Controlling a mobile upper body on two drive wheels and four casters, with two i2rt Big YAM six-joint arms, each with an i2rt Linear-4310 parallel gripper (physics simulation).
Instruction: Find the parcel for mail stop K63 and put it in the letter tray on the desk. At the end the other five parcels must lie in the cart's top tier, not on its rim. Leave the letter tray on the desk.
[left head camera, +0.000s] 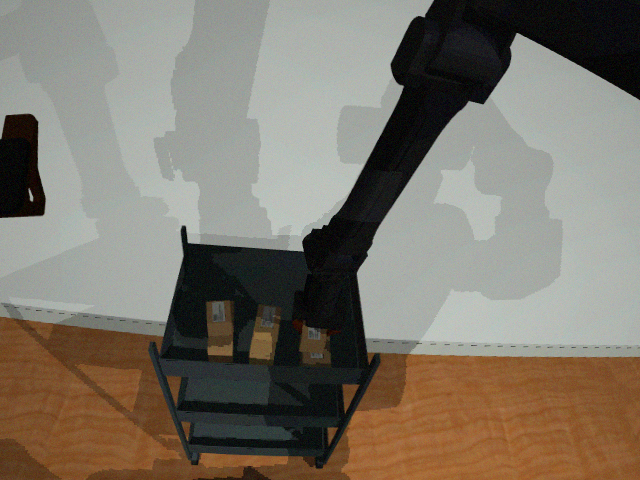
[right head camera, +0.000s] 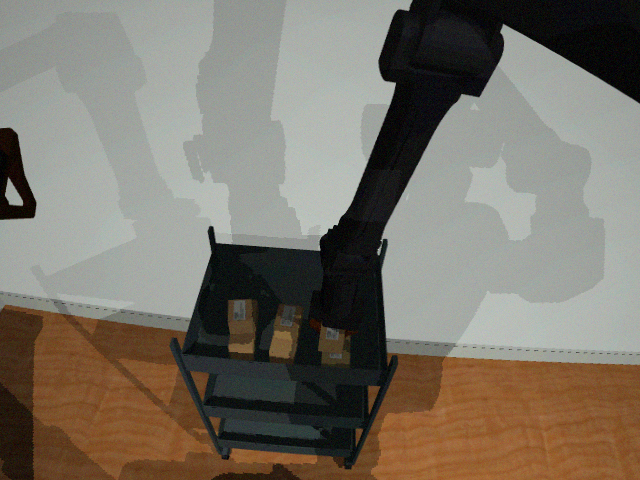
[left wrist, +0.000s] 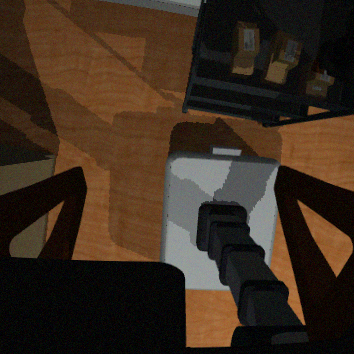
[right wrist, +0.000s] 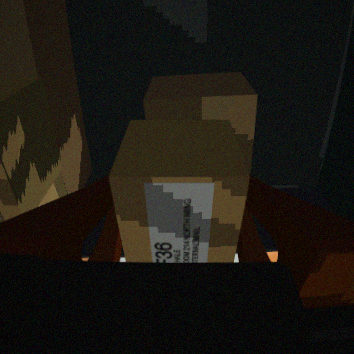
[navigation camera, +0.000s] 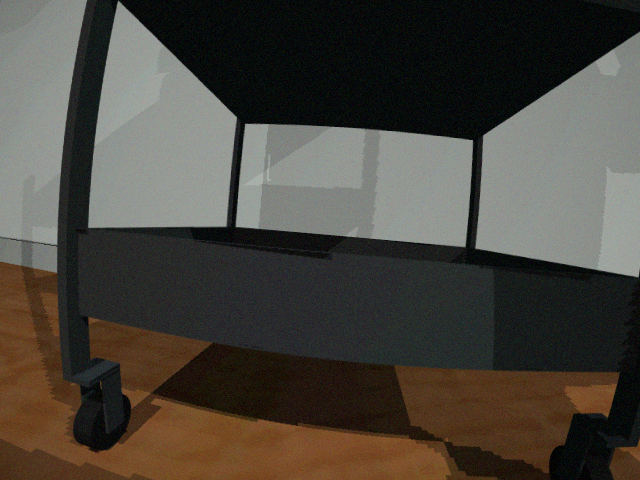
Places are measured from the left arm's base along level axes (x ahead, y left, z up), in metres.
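Pixels of known places: left gripper, between the fingertips: (left wrist: 179, 176); right gripper, between the fingertips: (left head camera: 312, 333) (right head camera: 332, 333) (left wrist: 320, 70) (right wrist: 179, 177).
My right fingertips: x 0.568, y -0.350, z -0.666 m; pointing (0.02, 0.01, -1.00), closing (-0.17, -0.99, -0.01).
For each thing: its middle in the pictures, then the offset to it from my right fingertips. "spot": a spot on its surface instead.
- brown parcel, middle of its body: (right wrist: 179, 193) (right head camera: 331, 335) (left head camera: 312, 335) (left wrist: 320, 72) 0.006 m back, 0.001 m left, 0.004 m up
- cart's top tier, a spot on its surface: (left head camera: 258, 370) (right head camera: 276, 368) spot: 0.065 m back, 0.116 m left, 0.033 m down
My right gripper (left head camera: 316, 330) (right head camera: 333, 330) (right wrist: 179, 177) is shut on a brown parcel (left head camera: 313, 341) (right head camera: 331, 343) (right wrist: 132, 237), over the right part of the cart's top tier (left head camera: 258, 370) (right head camera: 279, 370). Its label appears to read F36, partly hidden. Another parcel (left head camera: 316, 358) (right head camera: 336, 358) (right wrist: 230, 107) is close beside it, its label unreadable. Parcels (left head camera: 220, 330) (right head camera: 241, 328) (left wrist: 246, 42) at the left and parcels (left head camera: 264, 333) (right head camera: 285, 333) (left wrist: 285, 55) in the middle lie in the tier. K63 is not readable. My left gripper (left wrist: 179, 176) is open and empty, away from the cart. The letter tray does not show.
The cart's lower tiers (left head camera: 258, 415) (navigation camera: 289, 304) and front casters (navigation camera: 100, 418) stand on the wood floor, with a pale wall behind the cart. The robot's light grey base (left wrist: 190, 255) is below the left wrist. A beige surface (left wrist: 25, 177) shows at the left wrist view's left edge.
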